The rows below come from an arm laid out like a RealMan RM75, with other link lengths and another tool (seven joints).
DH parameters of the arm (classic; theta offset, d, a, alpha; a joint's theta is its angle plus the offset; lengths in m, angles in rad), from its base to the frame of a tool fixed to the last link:
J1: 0 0.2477 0 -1.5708
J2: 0 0 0 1.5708
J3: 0 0.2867 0 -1.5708
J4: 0 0 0 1.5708
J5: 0 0.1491 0 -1.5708
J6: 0 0 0 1.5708
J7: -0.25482 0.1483 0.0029 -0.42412
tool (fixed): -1.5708 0.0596 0 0
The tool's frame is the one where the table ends.
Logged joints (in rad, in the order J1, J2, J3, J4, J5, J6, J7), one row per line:
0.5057, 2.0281, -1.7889, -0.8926, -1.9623, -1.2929, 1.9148
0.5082, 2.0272, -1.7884, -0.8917, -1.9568, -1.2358, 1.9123
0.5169, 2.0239, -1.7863, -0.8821, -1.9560, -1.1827, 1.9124
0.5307, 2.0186, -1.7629, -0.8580, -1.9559, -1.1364, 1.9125
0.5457, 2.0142, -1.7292, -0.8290, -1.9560, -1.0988, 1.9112
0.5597, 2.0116, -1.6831, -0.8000, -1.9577, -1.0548, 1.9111
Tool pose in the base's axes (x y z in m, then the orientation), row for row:
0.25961, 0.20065, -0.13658, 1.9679, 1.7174, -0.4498
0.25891, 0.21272, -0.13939, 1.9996, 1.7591, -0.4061
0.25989, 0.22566, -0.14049, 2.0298, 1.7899, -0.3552
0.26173, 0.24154, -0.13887, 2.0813, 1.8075, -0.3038
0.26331, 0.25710, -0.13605, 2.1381, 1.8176, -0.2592
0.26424, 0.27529, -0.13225, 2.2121, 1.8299, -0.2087
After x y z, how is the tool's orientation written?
As a rotation vector, in radians.
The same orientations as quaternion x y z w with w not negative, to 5 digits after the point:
0.72022, 0.62854, -0.16462, 0.24315
0.72373, 0.63668, -0.14698, 0.22192
0.72793, 0.64190, -0.12738, 0.20461
0.73779, 0.64073, -0.10769, 0.18311
0.74878, 0.63654, -0.09077, 0.16099
0.76186, 0.63023, -0.07188, 0.13119

